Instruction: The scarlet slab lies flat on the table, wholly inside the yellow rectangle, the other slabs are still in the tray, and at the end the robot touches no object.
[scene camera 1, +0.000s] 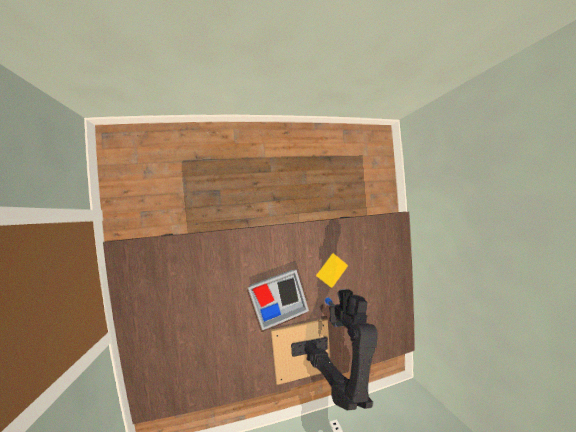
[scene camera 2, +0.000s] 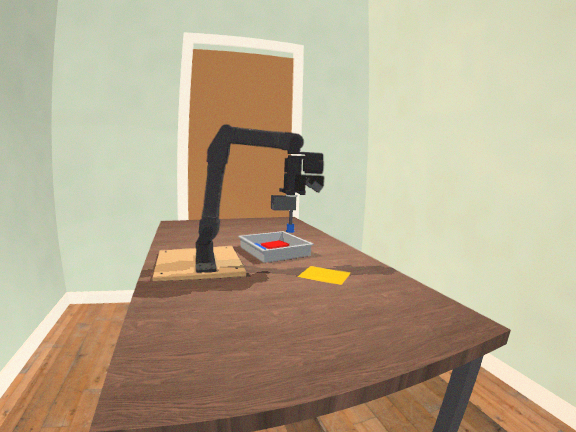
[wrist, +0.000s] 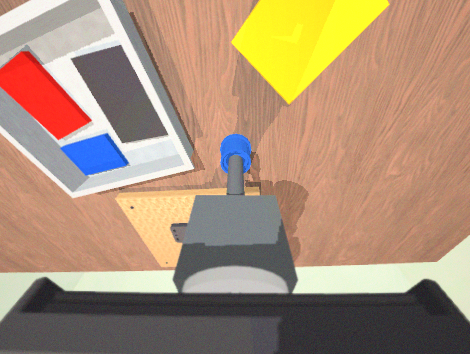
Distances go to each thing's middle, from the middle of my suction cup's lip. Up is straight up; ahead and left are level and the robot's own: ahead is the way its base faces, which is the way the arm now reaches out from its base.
Now: the grey tray (scene camera 2: 298, 247) 22 cm to the left of my suction cup and 12 cm below it. From my suction cup the other things lie so: black slab (wrist: 109, 75) (2 cm ahead, 16 cm to the left, 14 cm below); then blue slab (wrist: 100, 153) (7 cm behind, 26 cm to the left, 14 cm below).
